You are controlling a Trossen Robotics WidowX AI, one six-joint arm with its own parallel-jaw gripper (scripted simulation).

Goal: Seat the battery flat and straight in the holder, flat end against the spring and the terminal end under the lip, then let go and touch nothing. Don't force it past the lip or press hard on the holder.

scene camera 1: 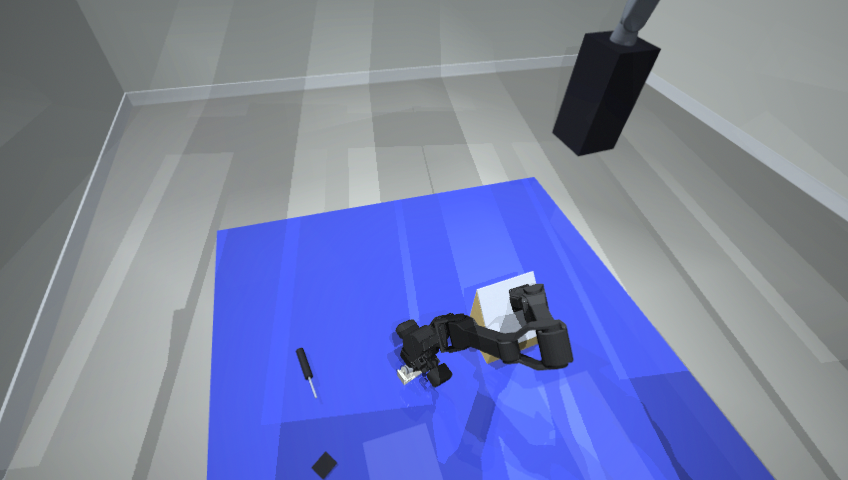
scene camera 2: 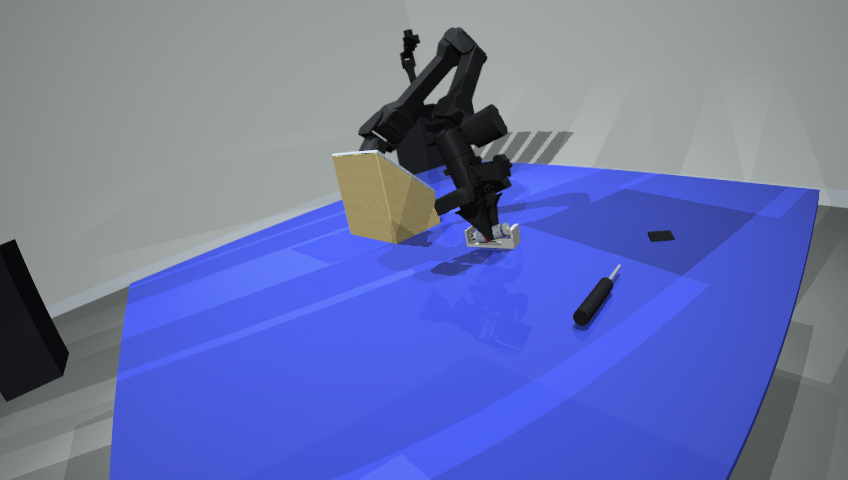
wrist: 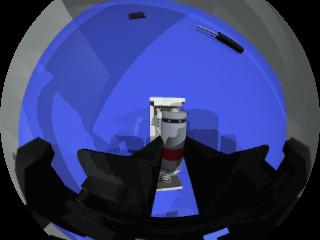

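Labels:
I can see my gripper in scene camera 1 [411, 367], and it is visible in scene camera 2 and the wrist view as well. On my gripper, [scene camera 2: 482, 212] and [wrist: 223, 154] are the same spot.

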